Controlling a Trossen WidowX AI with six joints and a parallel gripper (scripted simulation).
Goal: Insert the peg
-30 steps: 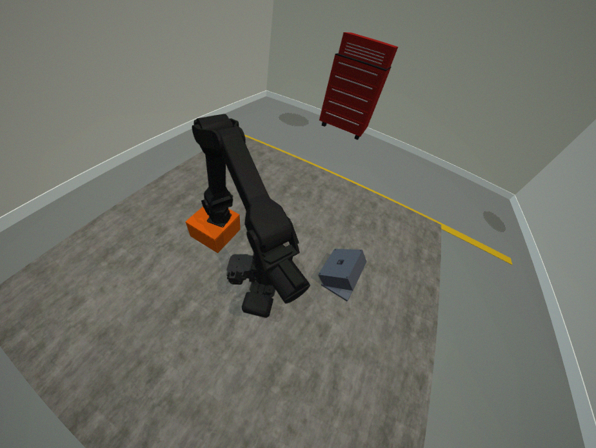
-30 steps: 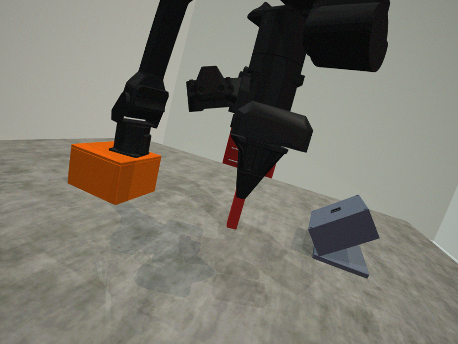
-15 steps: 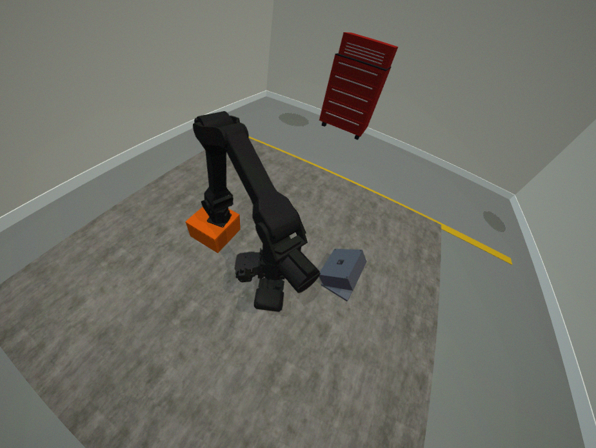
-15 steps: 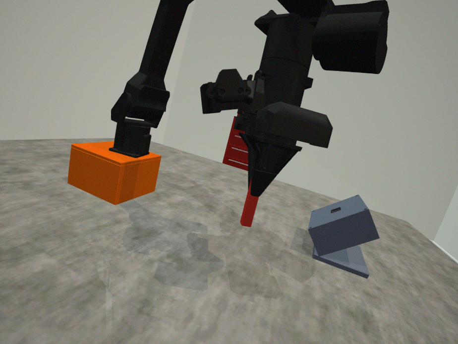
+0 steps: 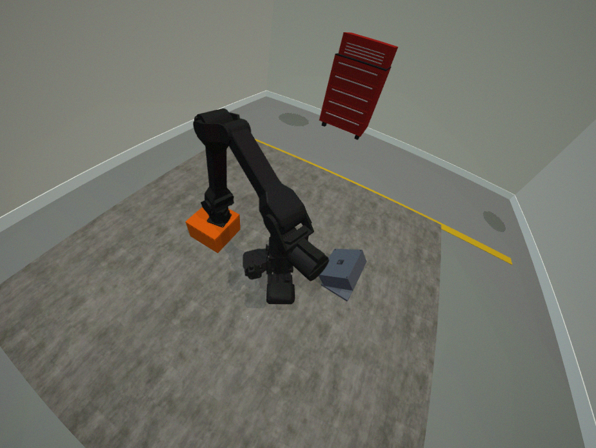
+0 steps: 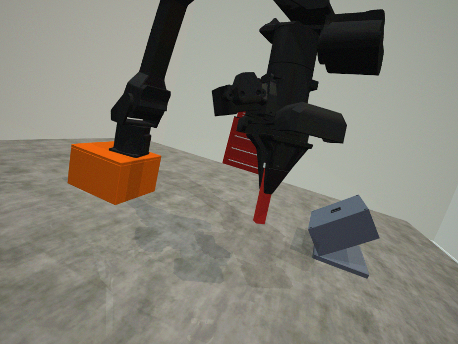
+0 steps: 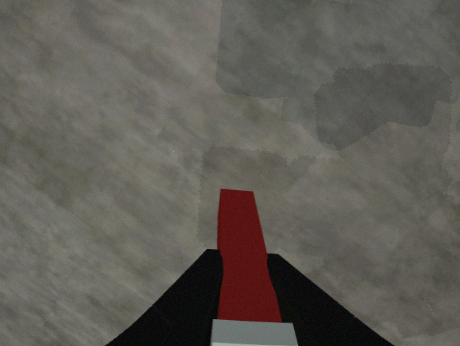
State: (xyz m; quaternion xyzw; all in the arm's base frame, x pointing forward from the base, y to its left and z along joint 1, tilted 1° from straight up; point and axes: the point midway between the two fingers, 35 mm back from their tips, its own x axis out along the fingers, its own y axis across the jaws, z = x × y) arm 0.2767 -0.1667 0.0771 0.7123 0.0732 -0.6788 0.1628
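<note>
My gripper tip is now 180 mm short of the grey sloped panel block, 160 mm to the right of it and 60 mm above it. Also, from my gripper tip: red square peg: 20 mm above.
</note>
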